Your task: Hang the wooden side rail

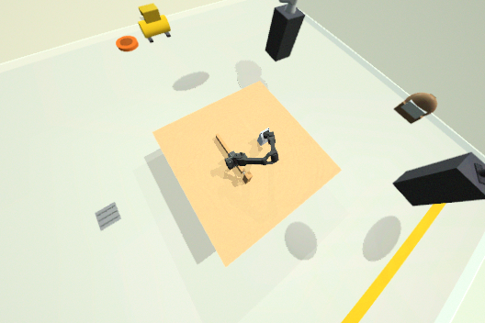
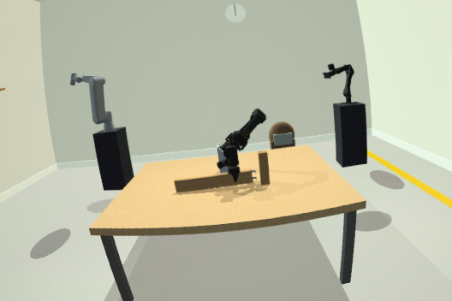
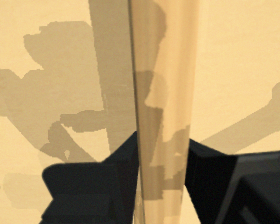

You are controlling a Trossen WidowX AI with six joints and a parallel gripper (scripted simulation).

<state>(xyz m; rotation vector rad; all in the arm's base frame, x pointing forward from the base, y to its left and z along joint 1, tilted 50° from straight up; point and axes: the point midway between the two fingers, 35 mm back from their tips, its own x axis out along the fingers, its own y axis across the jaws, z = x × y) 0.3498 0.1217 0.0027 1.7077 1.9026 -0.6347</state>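
My gripper tip is now 16 cm to the right of the headboard post and 5 cm below it.
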